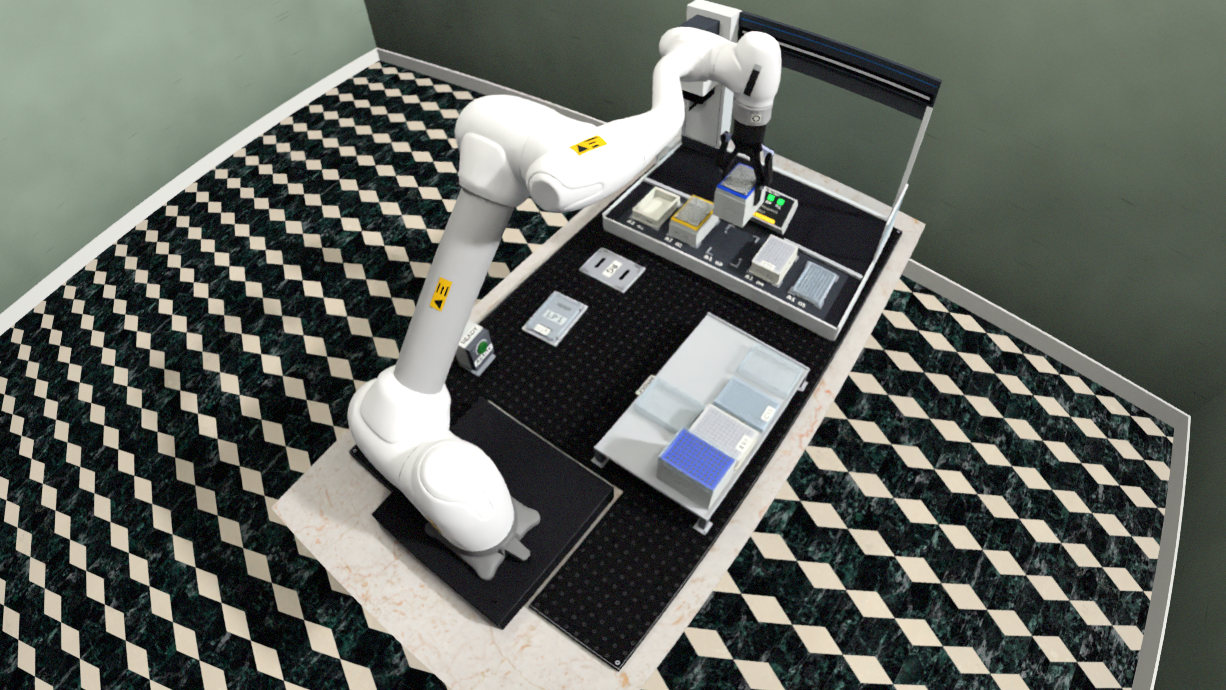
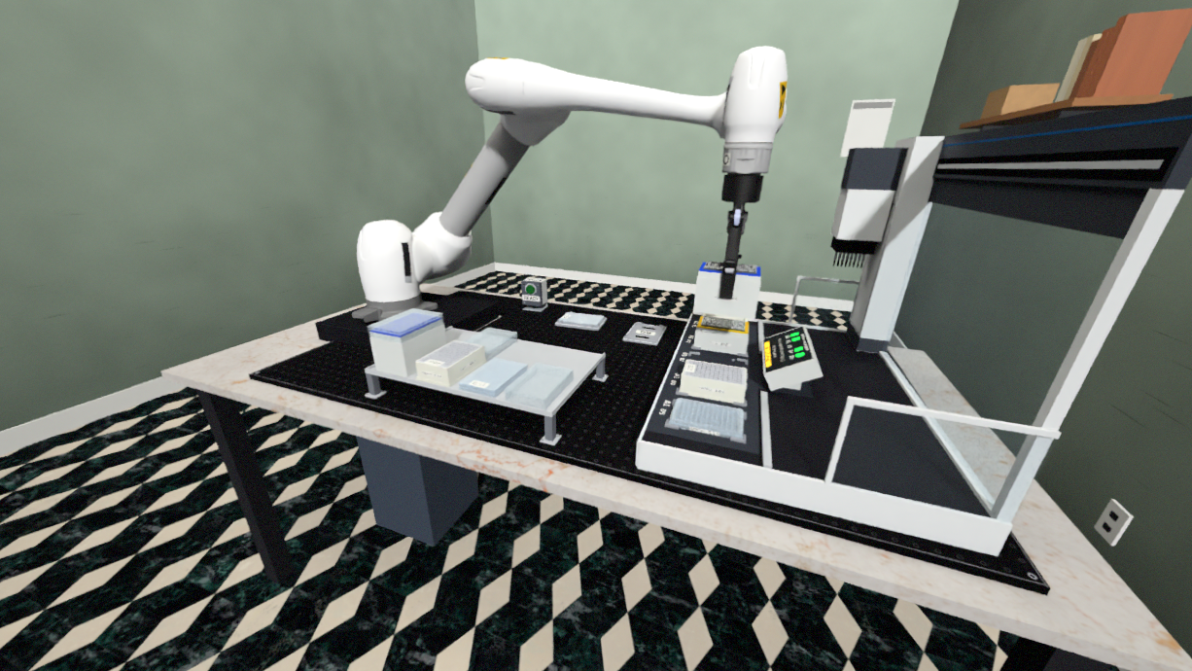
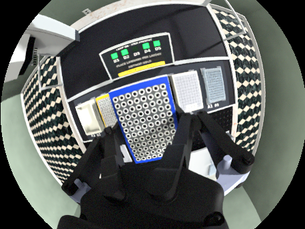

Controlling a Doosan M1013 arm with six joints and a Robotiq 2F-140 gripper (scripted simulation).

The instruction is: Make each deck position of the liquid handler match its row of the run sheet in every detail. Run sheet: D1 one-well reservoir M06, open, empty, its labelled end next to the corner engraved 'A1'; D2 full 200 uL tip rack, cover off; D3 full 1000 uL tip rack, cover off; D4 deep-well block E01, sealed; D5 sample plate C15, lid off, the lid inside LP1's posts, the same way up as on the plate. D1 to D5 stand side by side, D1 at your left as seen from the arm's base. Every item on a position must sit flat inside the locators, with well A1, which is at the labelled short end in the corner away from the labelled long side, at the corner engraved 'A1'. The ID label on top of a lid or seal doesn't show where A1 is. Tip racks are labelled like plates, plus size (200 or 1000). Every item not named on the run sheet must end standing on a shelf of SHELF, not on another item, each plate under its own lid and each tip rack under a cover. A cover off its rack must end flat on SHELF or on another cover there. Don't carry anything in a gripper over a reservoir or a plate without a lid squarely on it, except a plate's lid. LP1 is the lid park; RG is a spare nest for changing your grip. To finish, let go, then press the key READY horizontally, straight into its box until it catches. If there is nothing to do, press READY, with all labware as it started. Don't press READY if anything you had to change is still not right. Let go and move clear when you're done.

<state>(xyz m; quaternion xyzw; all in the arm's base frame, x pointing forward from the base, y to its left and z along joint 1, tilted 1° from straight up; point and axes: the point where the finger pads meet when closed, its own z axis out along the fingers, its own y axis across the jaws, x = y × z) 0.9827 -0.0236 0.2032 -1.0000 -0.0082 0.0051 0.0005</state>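
My hand is 160 mm above the yellow-rimmed tip rack, 120 mm to the right of it and 10 mm past it. The rest, counted from my hand: white one-well reservoir (250 mm to the left, 200 mm below); then clear plate (250 mm to the right, 200 mm below); then blue-rimmed tip rack (10 mm to the right, 10 mm behind).
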